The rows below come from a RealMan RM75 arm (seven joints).
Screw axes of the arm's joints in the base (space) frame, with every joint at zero. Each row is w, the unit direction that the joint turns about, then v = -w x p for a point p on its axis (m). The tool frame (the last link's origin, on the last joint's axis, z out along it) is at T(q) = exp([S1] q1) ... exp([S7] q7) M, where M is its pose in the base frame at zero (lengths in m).
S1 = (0, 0, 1, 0, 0, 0)
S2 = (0, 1, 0, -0.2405, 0, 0)
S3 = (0, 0, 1, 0, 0, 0)
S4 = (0, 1, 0, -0.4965, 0, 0)
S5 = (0, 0, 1, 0, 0, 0)
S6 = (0, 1, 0, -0.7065, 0, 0)
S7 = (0, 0, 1, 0, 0, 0)
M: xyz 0 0 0.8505 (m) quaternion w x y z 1 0 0 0
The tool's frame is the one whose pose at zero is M.
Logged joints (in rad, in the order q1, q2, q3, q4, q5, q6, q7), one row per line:
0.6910, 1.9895, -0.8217, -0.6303, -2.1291, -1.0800, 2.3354
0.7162, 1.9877, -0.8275, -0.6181, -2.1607, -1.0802, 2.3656
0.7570, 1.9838, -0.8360, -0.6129, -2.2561, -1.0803, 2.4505
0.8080, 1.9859, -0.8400, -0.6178, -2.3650, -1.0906, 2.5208
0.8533, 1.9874, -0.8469, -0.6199, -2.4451, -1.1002, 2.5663
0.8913, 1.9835, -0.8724, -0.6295, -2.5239, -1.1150, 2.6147
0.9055, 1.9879, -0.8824, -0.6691, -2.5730, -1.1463, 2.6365
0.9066, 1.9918, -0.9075, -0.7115, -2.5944, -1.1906, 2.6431
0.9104, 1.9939, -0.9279, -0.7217, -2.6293, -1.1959, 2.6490
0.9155, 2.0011, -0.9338, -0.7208, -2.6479, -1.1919, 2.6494
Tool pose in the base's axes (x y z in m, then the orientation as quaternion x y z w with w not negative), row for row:
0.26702, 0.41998, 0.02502, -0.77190, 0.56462, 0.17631, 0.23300
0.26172, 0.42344, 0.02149, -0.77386, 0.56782, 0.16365, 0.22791
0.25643, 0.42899, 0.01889, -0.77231, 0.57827, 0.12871, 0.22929
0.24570, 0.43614, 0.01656, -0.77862, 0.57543, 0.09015, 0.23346
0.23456, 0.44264, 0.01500, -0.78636, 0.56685, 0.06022, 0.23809
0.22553, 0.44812, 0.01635, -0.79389, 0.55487, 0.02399, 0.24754
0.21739, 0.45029, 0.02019, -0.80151, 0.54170, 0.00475, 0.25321
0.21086, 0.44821, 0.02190, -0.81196, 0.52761, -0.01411, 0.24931
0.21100, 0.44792, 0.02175, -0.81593, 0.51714, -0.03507, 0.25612
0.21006, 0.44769, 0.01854, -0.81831, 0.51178, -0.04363, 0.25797
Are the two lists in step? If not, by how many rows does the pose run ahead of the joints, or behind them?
They are in step.
